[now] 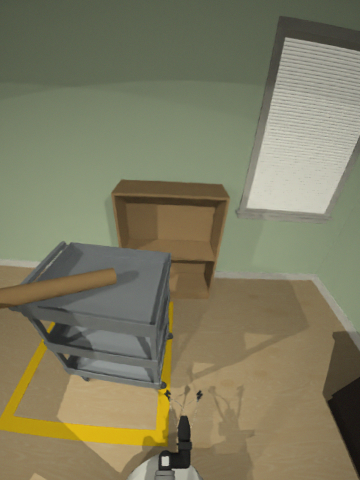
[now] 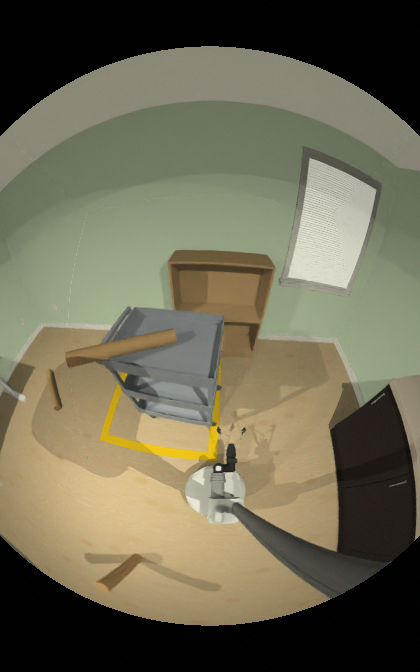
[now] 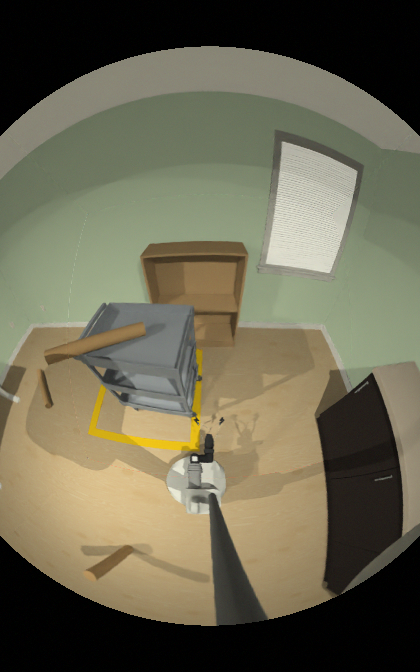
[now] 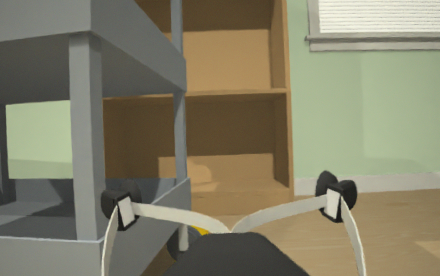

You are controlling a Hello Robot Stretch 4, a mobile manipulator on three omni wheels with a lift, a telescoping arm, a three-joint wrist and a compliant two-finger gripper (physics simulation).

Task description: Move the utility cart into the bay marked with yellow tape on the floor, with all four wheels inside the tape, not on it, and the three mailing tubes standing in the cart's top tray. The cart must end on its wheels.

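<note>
The grey utility cart (image 1: 135, 295) (image 2: 195, 345) (image 3: 165, 340) (image 4: 87, 140) stands upright over the yellow tape bay (image 1: 60, 430) (image 2: 150, 447) (image 3: 145, 442). Its two visible right wheels are at or on the right tape line; the left wheels are partly hidden. One mailing tube (image 1: 60, 287) (image 2: 125, 346) (image 3: 95, 342) slants across the top tray and sticks out over its left rim. A second tube (image 2: 54, 390) (image 3: 44, 389) shows at the left, a third (image 2: 119, 572) (image 3: 108, 562) at the near side. My gripper (image 1: 183, 395) (image 2: 231, 430) (image 3: 209, 421) (image 4: 227, 192) is open, low, right of the cart's near right corner.
A brown bookshelf (image 1: 170, 190) (image 2: 220, 259) (image 3: 195, 248) (image 4: 289, 125) stands at the wall behind the cart. A dark cabinet (image 2: 372, 480) (image 3: 360, 465) stands at the right. My round white base (image 2: 197, 492) (image 3: 177, 480) is near the bay's near right corner.
</note>
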